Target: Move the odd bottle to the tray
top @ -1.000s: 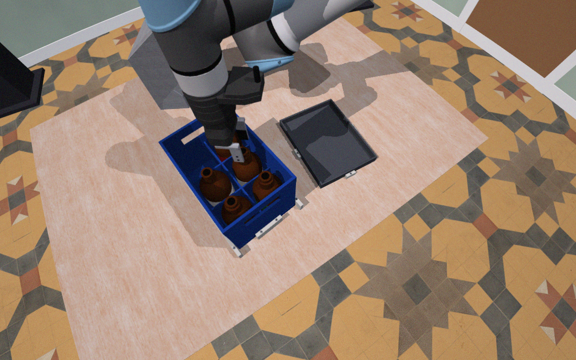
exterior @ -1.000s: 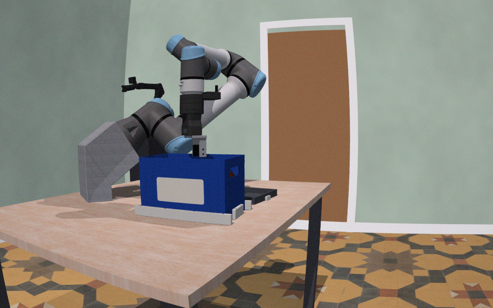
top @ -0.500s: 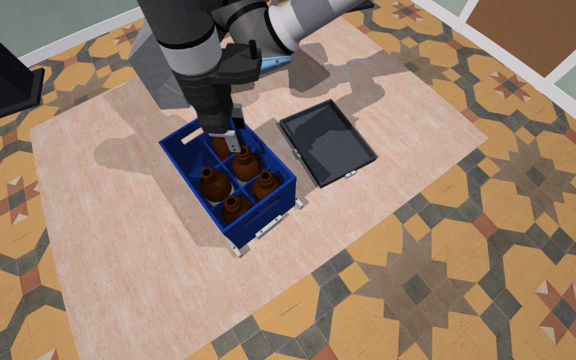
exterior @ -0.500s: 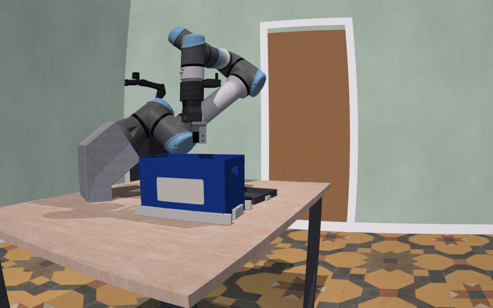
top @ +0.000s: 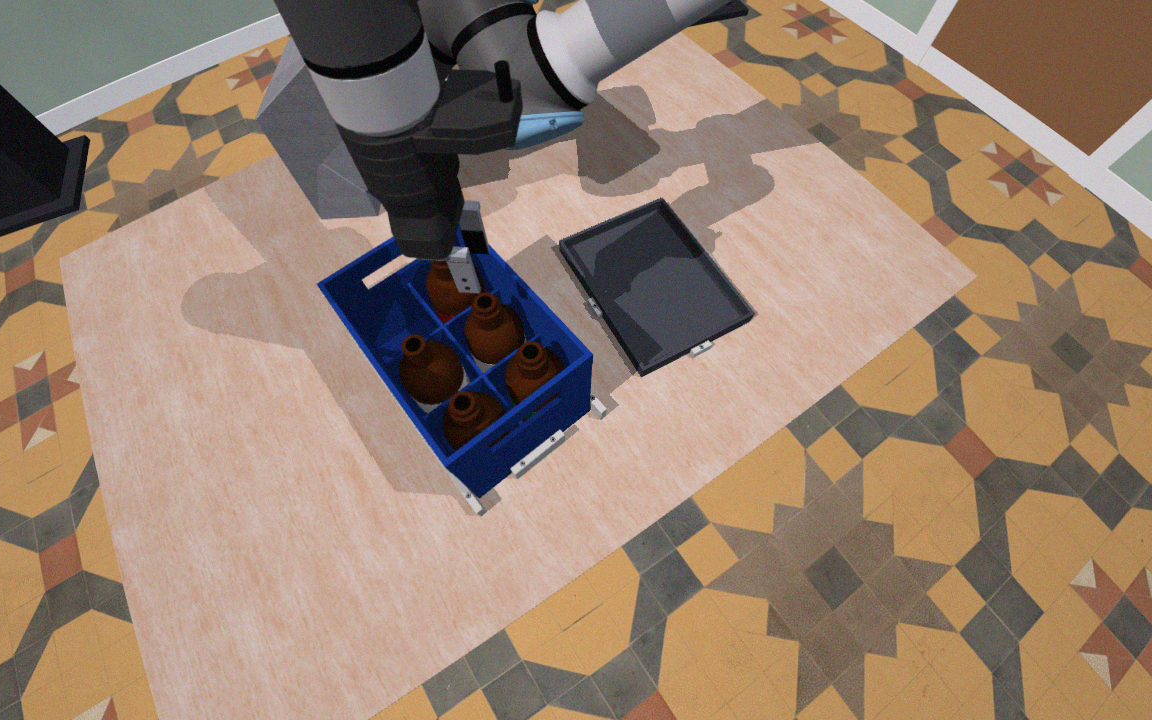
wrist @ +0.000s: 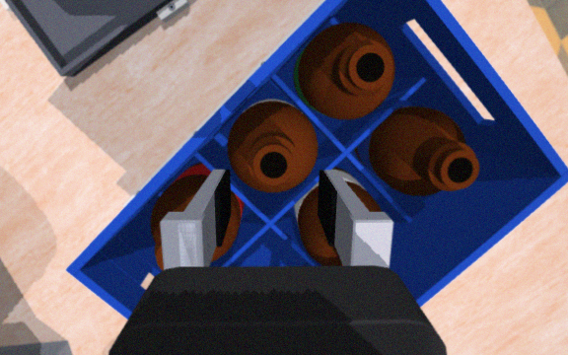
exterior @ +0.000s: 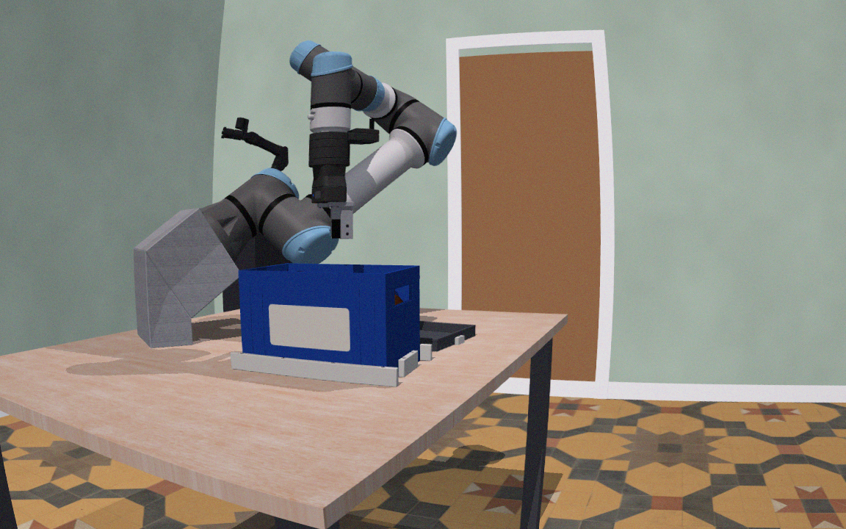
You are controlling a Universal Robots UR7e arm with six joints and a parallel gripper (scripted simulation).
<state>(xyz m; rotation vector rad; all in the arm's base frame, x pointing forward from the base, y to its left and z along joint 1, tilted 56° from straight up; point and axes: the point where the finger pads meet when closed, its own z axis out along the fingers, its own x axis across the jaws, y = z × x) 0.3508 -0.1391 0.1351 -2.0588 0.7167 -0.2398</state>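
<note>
Right now my hand is 16 cm above the blue crate, 4 cm to the left of it and 1 cm short of it. Also, from my hand: glass bottle: 15 cm below, 9 cm behind, 3 cm to the right; dark tray: 25 cm to the left, 23 cm below, 5 cm behind.
</note>
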